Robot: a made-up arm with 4 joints.
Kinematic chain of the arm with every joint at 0, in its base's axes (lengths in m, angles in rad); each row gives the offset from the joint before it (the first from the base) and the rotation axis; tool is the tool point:
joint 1: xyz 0 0 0.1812 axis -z
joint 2: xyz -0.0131 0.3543 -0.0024 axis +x
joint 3: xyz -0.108 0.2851 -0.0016 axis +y
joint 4: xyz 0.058 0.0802 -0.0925 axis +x
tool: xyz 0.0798 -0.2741 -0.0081
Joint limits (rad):
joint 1: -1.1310..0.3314
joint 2: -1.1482..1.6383
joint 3: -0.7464..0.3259
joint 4: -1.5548..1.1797
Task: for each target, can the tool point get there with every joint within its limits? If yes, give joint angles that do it. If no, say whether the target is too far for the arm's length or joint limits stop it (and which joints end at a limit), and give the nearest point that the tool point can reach.
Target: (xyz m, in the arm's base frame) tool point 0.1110 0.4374 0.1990
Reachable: yes | joints 0.2049 0.1015 -0.3066 -0.2553
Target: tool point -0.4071 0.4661 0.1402
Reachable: yes | joints -0.6129 -0.8728 -0.5290 -0.9413
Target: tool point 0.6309 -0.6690 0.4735
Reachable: no: joint limits stop it (at a limit: joint 1, joint 2, joint 4) | nearest point 0.1139 0.1602 0.5212 | short by 0.978 m
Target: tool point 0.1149 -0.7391 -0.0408
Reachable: no: joint limits stop it (at a limit: joint 1, joint 2, joint 3) | nearest point -0.1505 -0.0351 -0.1740 | short by 0.764 m
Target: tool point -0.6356 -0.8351 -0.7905
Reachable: no: too far | nearest point -0.3066 0.0312 -0.2790 | short by 1.058 m
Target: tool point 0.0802 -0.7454 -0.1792
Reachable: no: joint limits stop it (at a limit: joint 1, joint 2, joint 3) | nearest point -0.1525 -0.0405 -0.2145 | short by 0.743 m
